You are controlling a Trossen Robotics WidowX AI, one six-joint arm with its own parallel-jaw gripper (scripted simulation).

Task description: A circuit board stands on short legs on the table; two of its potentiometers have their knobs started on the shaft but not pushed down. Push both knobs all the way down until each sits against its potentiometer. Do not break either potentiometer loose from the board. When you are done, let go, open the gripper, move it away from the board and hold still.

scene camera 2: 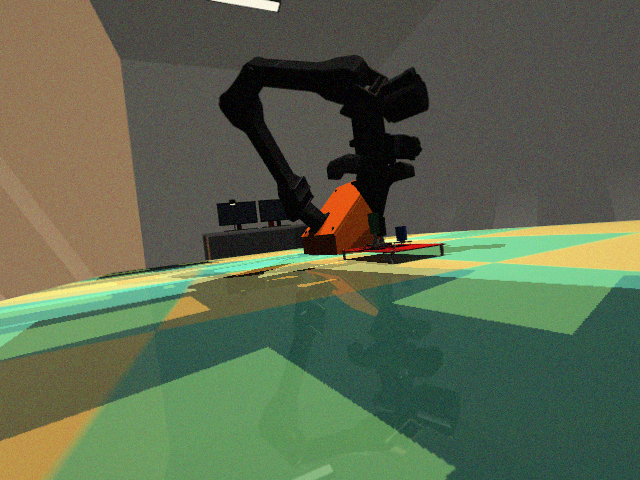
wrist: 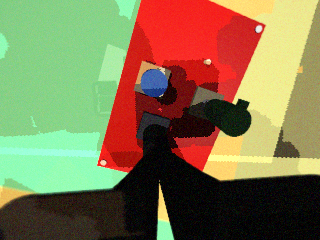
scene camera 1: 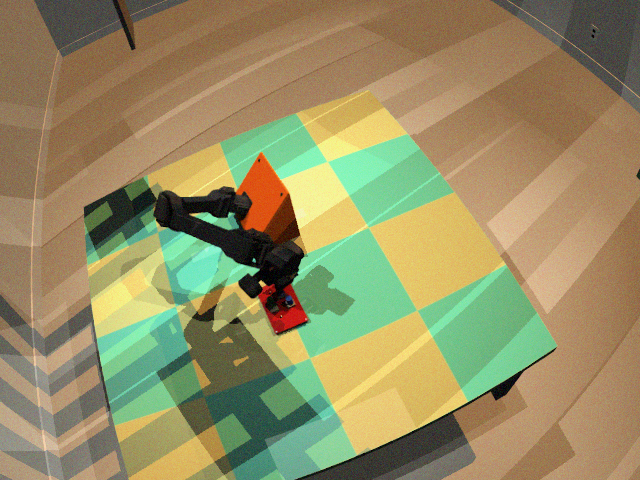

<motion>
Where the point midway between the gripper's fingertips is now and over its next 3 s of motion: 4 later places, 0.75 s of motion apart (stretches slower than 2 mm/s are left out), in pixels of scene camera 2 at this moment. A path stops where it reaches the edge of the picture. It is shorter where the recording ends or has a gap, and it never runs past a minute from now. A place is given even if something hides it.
The gripper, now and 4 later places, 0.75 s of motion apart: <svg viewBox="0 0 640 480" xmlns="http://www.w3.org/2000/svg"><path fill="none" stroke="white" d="M379 217L379 219L379 220L378 212L379 196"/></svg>
</motion>
